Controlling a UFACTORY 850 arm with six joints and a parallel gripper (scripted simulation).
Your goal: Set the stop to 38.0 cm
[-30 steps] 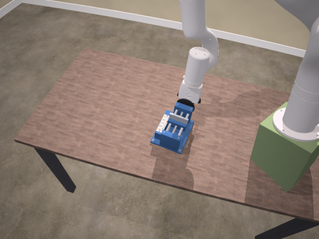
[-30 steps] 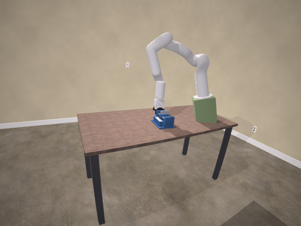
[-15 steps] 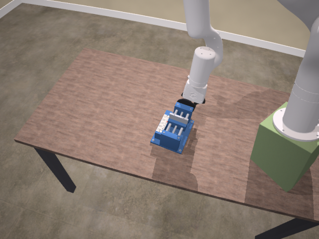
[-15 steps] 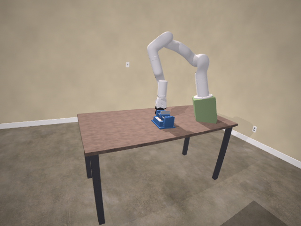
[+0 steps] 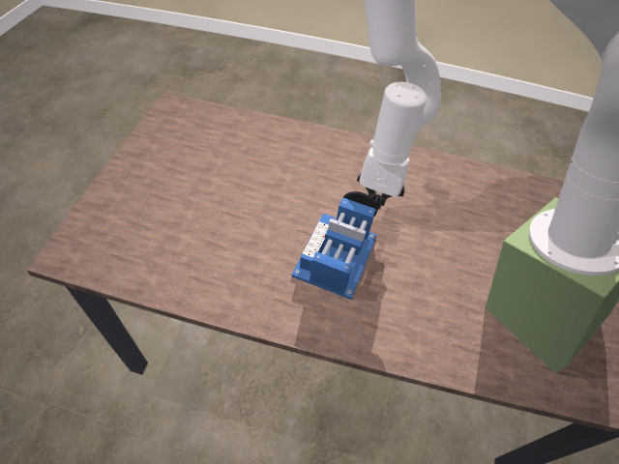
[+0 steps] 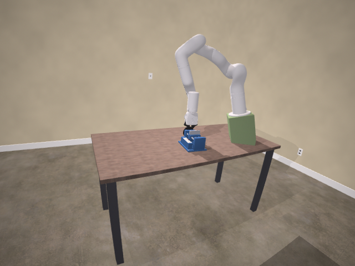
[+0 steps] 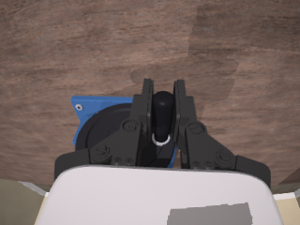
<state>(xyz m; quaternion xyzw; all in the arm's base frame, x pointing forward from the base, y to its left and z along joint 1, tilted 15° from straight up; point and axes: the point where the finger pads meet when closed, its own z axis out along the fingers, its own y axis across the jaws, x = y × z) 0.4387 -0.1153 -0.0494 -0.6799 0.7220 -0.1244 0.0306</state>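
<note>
My gripper is now 1 cm short of the black handwheel and 2 cm to the right of it. Round my hand: grey stop block (6 cm ahead, 15 cm to the left, 1 cm above).
</note>
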